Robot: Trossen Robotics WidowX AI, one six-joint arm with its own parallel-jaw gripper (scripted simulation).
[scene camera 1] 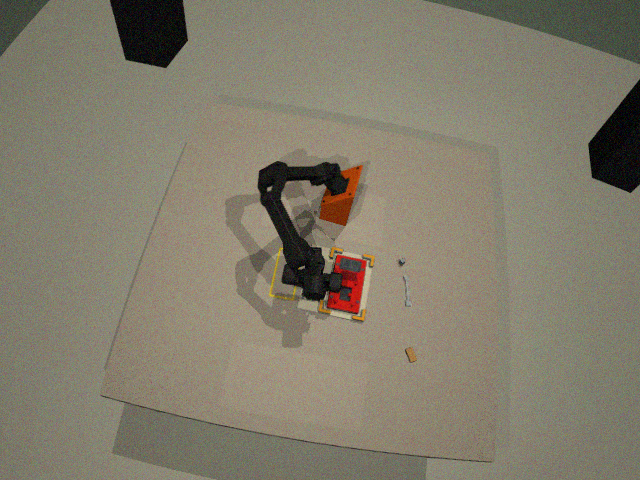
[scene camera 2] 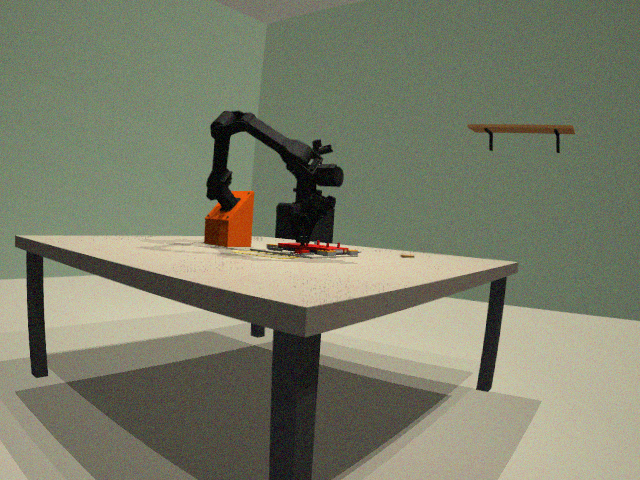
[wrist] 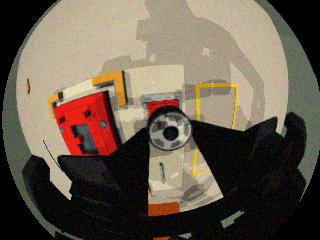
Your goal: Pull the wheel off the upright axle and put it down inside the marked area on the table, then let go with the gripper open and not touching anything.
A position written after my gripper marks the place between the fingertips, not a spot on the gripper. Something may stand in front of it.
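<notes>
Red panel [scene camera 1: 348, 300], [wrist: 87, 125]: visible. My gripper [scene camera 2: 302, 239], [wrist: 168, 128]: visible too.
</notes>
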